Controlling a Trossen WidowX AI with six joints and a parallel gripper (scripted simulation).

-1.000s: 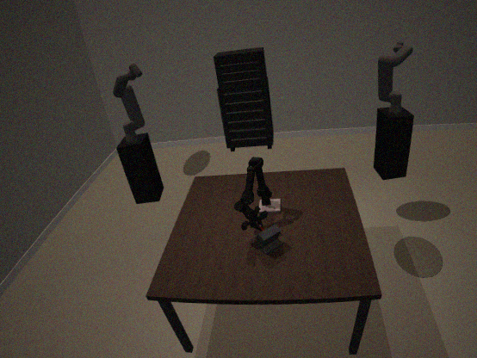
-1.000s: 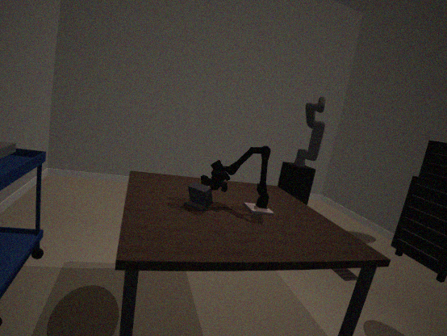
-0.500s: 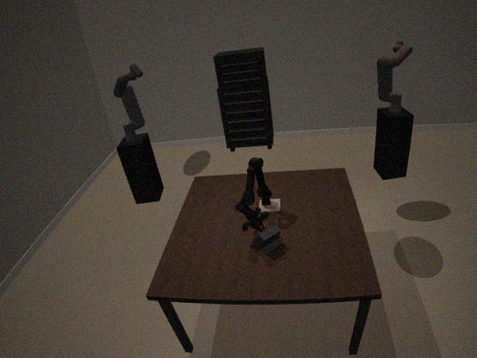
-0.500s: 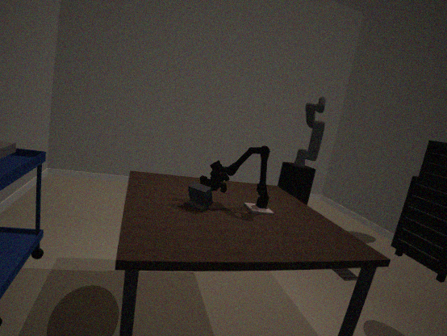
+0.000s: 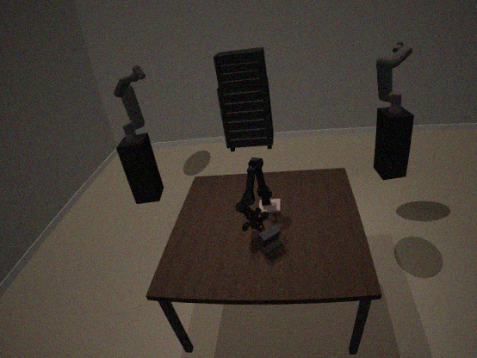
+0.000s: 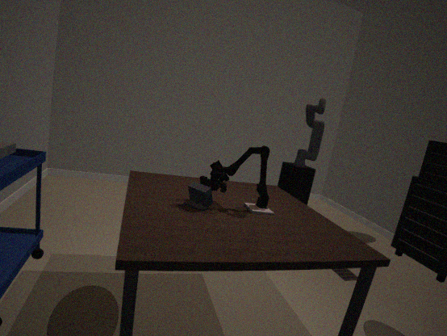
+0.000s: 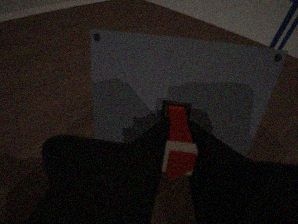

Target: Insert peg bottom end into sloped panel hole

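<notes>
Right now the red peg is 1 cm to the right of my gripper tip, 1 cm behind it and 1 cm above it. Round my gripper tip: grey sloped panel block (3 cm ahead, 2 cm to the left, 2 cm below).
</notes>
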